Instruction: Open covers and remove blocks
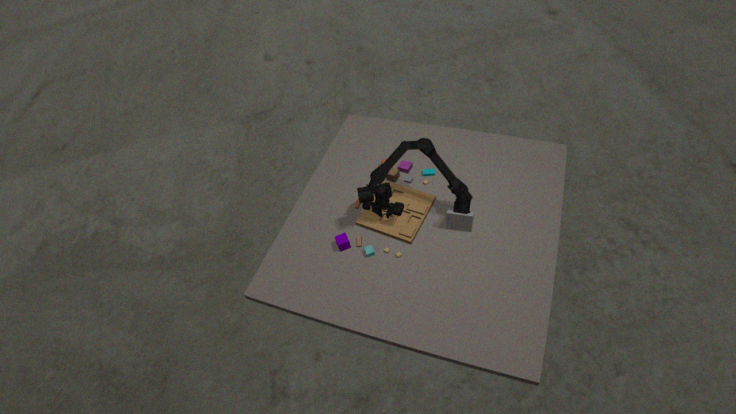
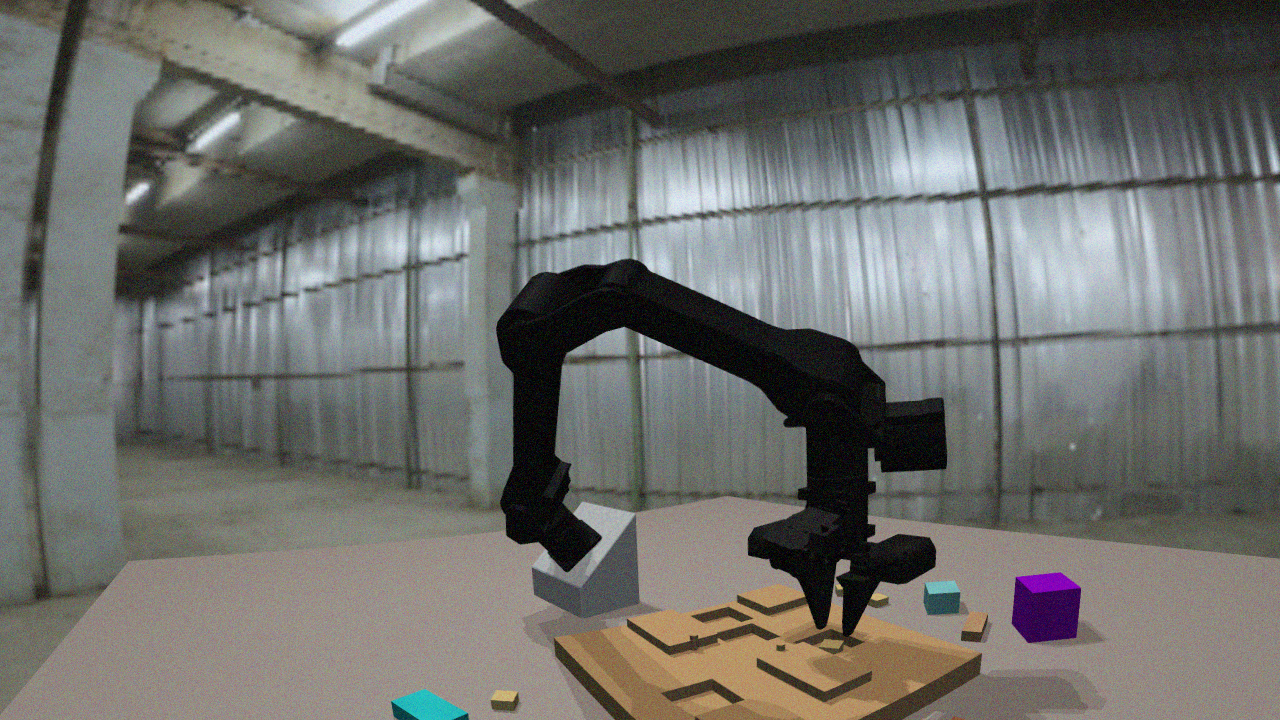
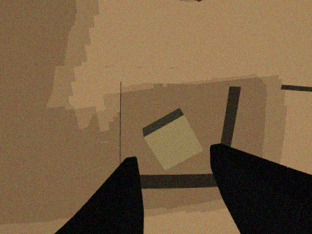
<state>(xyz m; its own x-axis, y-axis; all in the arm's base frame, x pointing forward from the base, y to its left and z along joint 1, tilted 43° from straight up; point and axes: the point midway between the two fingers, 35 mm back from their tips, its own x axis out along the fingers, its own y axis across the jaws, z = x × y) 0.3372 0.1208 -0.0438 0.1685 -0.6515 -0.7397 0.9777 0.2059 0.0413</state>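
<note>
The teal block is 36 cm to the right of my gripper tip, 8 cm behind it and 3 cm below it. Round my gripper tip: purple cube 20 cm to the left, 13 cm ahead, 1 cm below; then orange piece 15 cm to the left, 7 cm ahead, 3 cm below; then light blue block 19 cm to the left, 2 cm below, 1 cm behind.
</note>
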